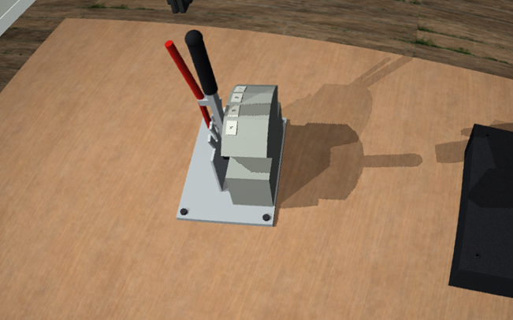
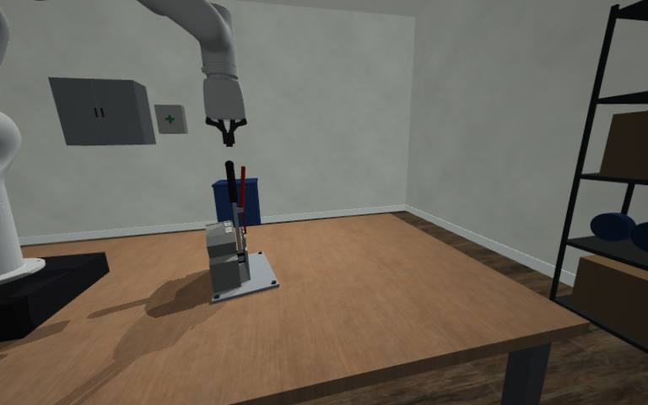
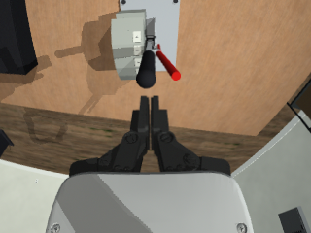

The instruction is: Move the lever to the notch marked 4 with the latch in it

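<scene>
Right now the red bar is 200 mm below my hand, 20 mm ahead of it and 10 mm to the right of it.
</scene>
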